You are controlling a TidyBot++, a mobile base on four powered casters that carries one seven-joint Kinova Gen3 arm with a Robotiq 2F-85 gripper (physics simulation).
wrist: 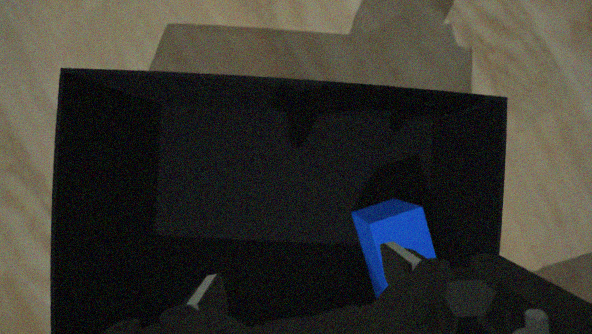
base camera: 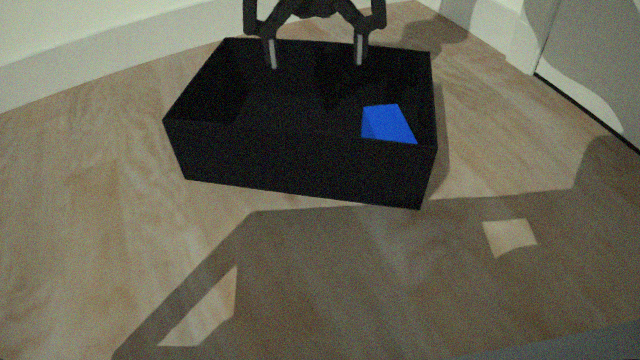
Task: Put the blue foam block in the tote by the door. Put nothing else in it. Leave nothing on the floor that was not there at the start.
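Places are measured from the arm's base along level axes (x right, y down, z ahead), in millimetres.
Pixels of known places: gripper, between the fingertips: [wrist: 304, 276] [base camera: 316, 63].
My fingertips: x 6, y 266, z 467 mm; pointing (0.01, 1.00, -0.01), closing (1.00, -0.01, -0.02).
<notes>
For each thing: its middle in the pictures, then the offset to it from my fingertips. Level surfaces: height alone.
- blue foam block, middle of its body: [wrist: 396, 257] [base camera: 388, 146] dz -39, dx +84, dy +98 mm
- black tote, middle of its body: [wrist: 281, 221] [base camera: 310, 111] dz +17, dx -9, dy +81 mm
- wood floor, height of its surface: dy +131 mm
The blue foam block [base camera: 387, 124] [wrist: 402, 230] is inside the black tote [base camera: 300, 160] [wrist: 105, 200], near its front right corner in the base camera view. The tote's front wall hides the block's lower part there. My gripper [base camera: 316, 66] [wrist: 304, 276] is open, its fingers wide apart, with nothing between them. Its fingertips are over the tote's opening, at the back in the base camera view. In the wrist view the right finger covers part of the block; the block is not between the fingers.
The tote stands on the wood floor [base camera: 100, 210] [wrist: 545, 150]. A white wall with a baseboard [base camera: 100, 60] runs behind it at the left. A pale door or panel [base camera: 590, 65] stands at the right. Shadows fall across the floor in front of the tote.
</notes>
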